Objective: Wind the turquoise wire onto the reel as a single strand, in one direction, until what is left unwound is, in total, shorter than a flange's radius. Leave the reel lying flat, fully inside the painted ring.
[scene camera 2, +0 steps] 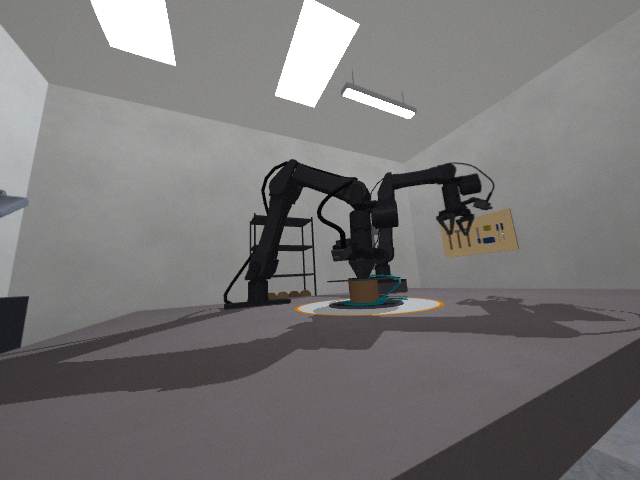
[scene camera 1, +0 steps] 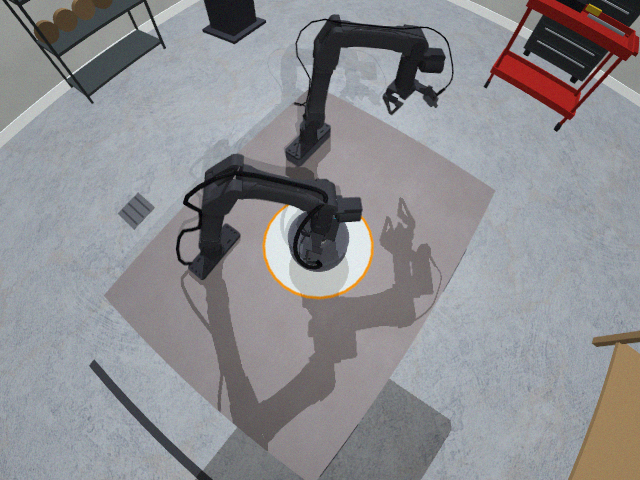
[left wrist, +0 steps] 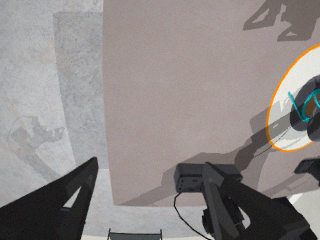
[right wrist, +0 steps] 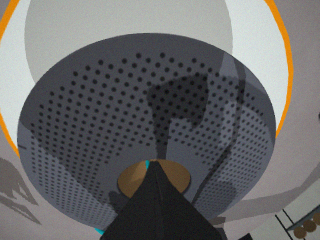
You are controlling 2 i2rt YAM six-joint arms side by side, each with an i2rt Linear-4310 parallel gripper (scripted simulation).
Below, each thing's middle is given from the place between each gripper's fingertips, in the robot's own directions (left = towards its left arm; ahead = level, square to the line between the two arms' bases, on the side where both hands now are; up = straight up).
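From my left hand (scene camera 1: 397, 106), the reel (scene camera 2: 361, 291) is 50 cm to the right, 3 cm ahead and 19 cm below.
My right hand, meanwhile, is 2 cm above the reel.
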